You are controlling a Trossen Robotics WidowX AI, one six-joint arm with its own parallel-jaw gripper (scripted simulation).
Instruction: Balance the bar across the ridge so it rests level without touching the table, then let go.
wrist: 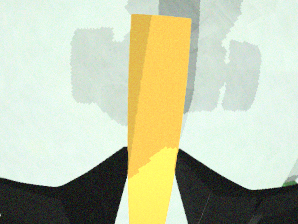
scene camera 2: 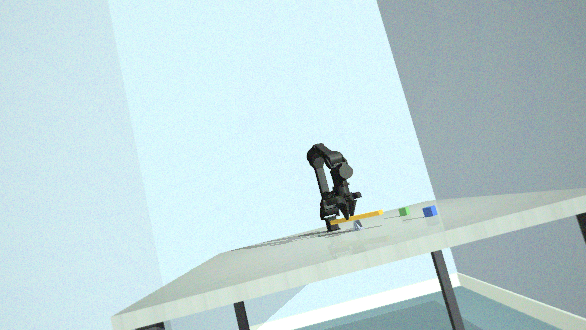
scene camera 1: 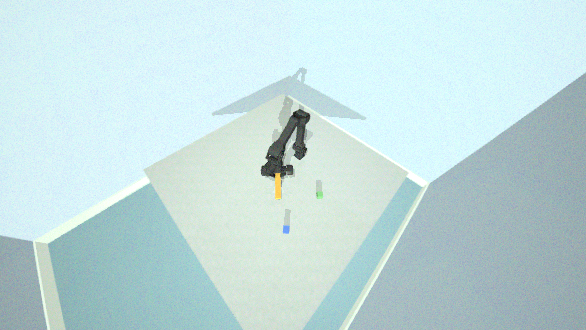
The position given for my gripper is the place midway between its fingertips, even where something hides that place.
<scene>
I see my gripper (scene camera 2: 350, 219) and a bar (wrist: 159, 45).
My gripper is seen too in the wrist view (wrist: 151, 153).
</scene>
